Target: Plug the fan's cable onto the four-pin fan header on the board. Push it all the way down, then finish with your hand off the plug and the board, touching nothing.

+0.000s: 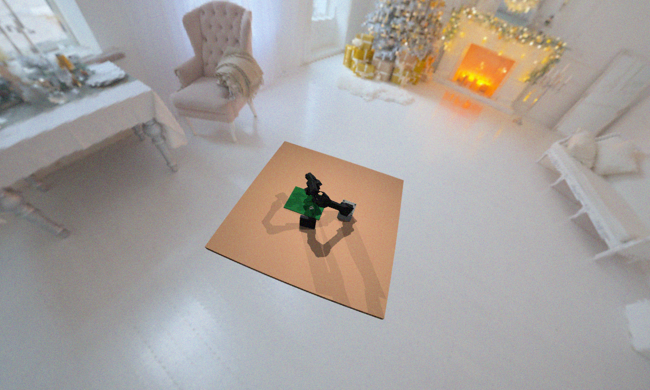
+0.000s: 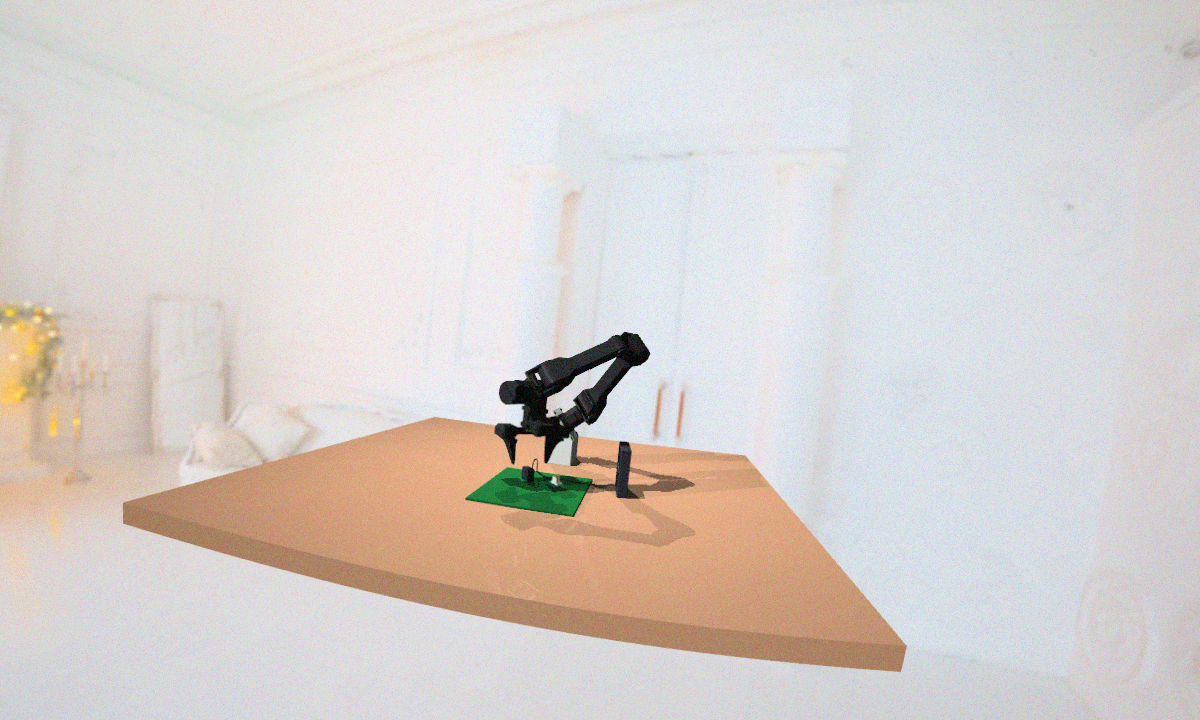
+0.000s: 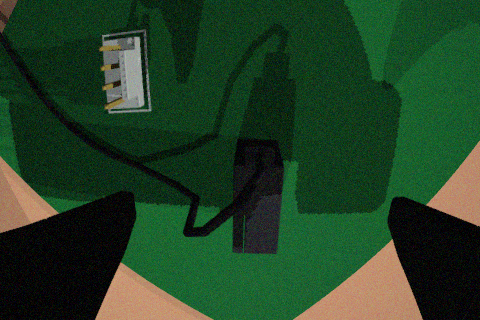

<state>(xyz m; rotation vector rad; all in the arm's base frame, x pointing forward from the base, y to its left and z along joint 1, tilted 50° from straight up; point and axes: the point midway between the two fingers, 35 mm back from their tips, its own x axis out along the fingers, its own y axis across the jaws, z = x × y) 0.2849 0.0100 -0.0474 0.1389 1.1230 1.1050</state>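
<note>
Now: gripper tip 10 mm past the dark plug and 30 mm above it. Round my gripper tip: green board: 50 mm ahead, 30 mm to the left, 60 mm below; then black fan: 40 mm behind, 230 mm to the left, 10 mm above.
</note>
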